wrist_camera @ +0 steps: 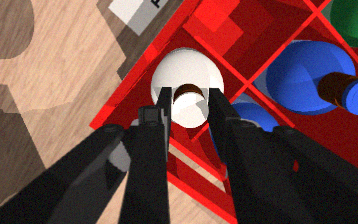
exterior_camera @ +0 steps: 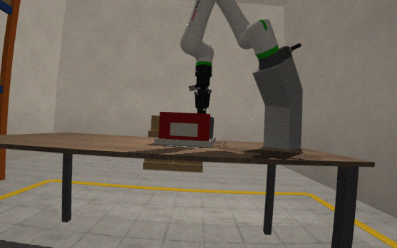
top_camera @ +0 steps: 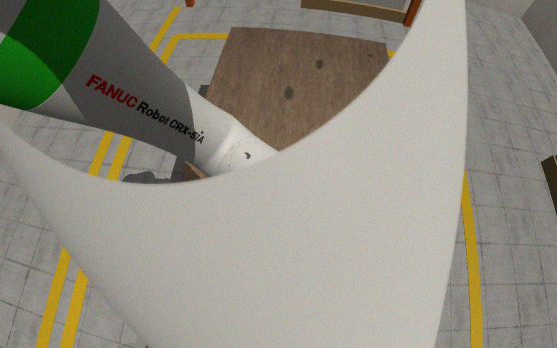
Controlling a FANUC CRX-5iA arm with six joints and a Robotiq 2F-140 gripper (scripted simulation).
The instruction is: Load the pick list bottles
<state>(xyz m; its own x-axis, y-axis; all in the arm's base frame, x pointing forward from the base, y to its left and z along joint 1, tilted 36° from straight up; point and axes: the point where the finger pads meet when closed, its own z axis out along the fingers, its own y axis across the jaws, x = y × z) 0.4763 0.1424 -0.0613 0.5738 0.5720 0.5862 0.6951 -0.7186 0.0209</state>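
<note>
My gripper is now 8 cm above the white-label bottle. Round my hand: red crate 9 cm below, 9 cm ahead, 2 cm to the right; then green-label bottle 19 cm ahead, 8 cm below, 5 cm to the right; then blue-label bottle 10 cm ahead, 8 cm below, 7 cm to the right.
</note>
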